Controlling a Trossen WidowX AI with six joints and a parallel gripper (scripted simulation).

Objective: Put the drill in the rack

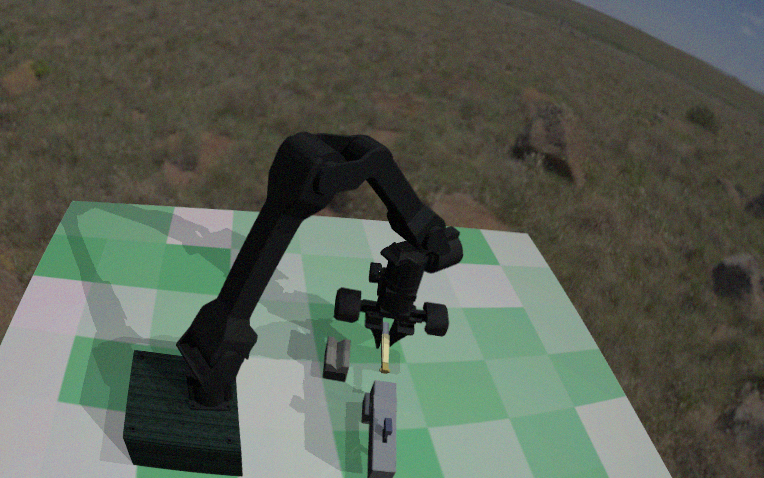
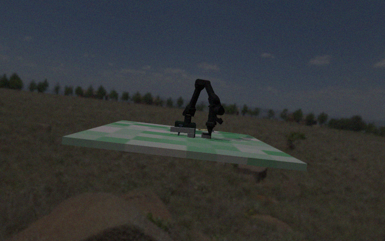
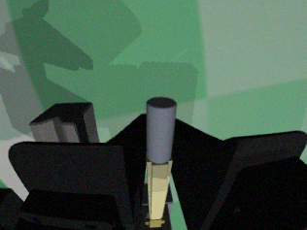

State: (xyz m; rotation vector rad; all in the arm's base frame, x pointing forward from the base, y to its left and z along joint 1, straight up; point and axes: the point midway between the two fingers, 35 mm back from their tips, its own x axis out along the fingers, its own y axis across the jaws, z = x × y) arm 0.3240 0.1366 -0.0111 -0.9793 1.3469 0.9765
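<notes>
My gripper tip is 8 cm past the rack, 2 cm above it and 1 cm to the left of it. Also, from my gripper tip: blue key 22 cm to the right, 7 cm behind, 2 cm above; then drill 4 cm to the right, 3 cm above, 1 cm behind; then grey housing block 19 cm to the right, 6 cm behind.
</notes>
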